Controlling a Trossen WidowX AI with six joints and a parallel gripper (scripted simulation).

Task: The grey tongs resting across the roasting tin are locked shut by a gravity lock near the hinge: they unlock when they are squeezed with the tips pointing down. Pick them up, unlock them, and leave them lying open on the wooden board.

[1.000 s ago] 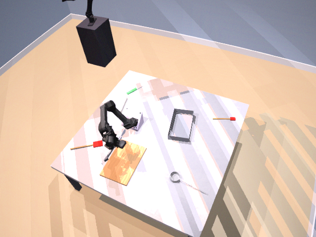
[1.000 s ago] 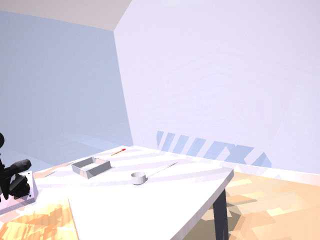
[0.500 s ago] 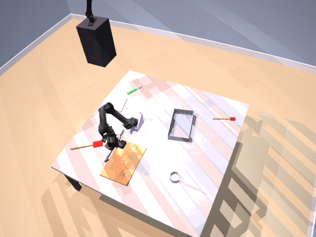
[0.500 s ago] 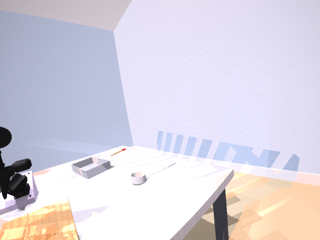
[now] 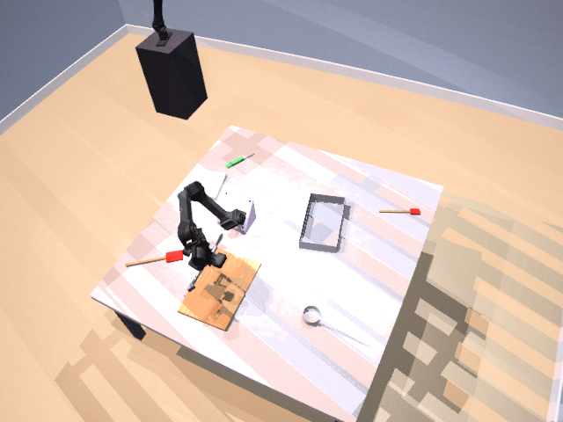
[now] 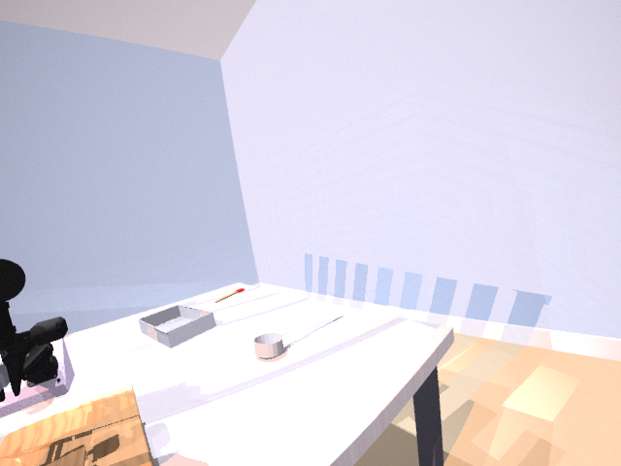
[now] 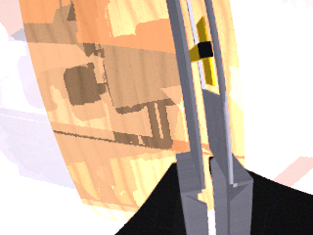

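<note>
Now: the wooden board 4 cm ahead of my gripper tip, 1 cm to the right of it and 13 cm below it. From my gripper tip the other things lie so: yellow lock piece: 5 cm to the right, 4 cm above; then red-headed spatula: 31 cm behind, 13 cm below; then grey roasting tin: 32 cm ahead, 49 cm to the left, 11 cm below.
</note>
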